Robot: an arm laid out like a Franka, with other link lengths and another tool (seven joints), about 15 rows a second.
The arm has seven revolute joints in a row. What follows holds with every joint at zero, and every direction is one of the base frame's. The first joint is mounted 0.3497 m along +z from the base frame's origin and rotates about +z. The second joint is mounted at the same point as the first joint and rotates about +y. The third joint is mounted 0.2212 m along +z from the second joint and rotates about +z. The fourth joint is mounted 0.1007 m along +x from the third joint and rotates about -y. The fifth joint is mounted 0.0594 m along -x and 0.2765 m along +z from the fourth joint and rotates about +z. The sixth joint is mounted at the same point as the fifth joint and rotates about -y. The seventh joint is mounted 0.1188 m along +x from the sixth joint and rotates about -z. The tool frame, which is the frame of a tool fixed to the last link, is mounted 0.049 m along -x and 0.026 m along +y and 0.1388 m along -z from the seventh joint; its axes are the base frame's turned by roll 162.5, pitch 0 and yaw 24.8 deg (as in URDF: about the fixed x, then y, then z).
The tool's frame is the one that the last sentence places.
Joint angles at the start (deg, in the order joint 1, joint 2, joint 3, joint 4, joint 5, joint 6, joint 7):
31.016, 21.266, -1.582, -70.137, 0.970, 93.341, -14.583
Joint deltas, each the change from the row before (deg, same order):
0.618, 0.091, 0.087, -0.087, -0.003, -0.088, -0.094
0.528, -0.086, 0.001, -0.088, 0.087, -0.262, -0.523
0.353, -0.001, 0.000, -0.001, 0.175, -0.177, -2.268
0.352, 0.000, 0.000, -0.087, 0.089, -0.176, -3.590
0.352, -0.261, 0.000, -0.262, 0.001, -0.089, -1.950
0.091, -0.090, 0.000, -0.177, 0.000, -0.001, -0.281
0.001, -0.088, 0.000, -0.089, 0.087, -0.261, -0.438
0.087, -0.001, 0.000, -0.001, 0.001, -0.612, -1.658
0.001, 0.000, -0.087, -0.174, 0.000, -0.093, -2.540
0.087, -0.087, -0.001, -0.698, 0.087, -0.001, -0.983
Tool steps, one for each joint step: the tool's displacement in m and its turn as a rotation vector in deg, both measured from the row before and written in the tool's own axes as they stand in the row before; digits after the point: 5 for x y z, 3 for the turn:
0.00354, -0.00533, -0.00012, 0.210, 0.067, -0.807
0.00196, -0.00404, -0.00122, 0.251, 0.181, -1.040
0.00020, -0.00172, -0.00034, 0.257, 0.770, -2.496
-0.00090, -0.00094, 0.00048, 0.255, 1.064, -3.791
0.00006, -0.00150, -0.00116, 0.078, 0.639, -2.210
0.00010, -0.00073, 0.00004, 0.069, 0.056, -0.369
-0.00078, -0.00053, -0.00015, 0.255, 0.028, -0.447
-0.00167, -0.00083, 0.00045, 0.466, 0.145, -1.784
-0.00277, 0.00119, 0.00155, 0.188, 0.558, -2.399
-0.00079, -0.00190, 0.00295, 0.543, 0.032, -1.091

